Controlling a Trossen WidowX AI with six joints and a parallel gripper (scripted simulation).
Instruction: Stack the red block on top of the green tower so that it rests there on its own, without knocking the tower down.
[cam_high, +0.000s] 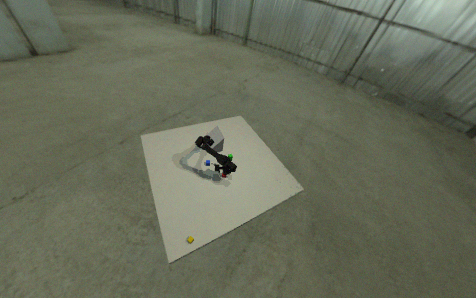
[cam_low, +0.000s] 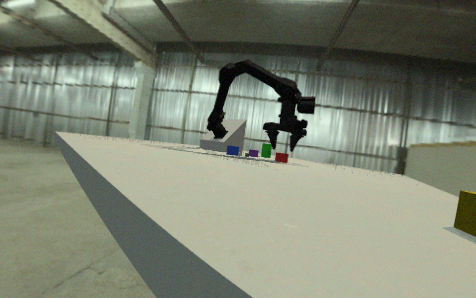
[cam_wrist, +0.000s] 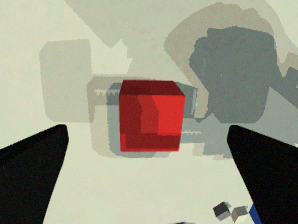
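The red block lies 3 cm below my gripper tip. The rest, counted from my gripper tip: yellow block: 38 cm ahead, 47 cm to the right, 3 cm below; purple block: 17 cm behind, 5 cm to the left, 3 cm below; blue block: 19 cm behind, 8 cm to the right, 3 cm below.
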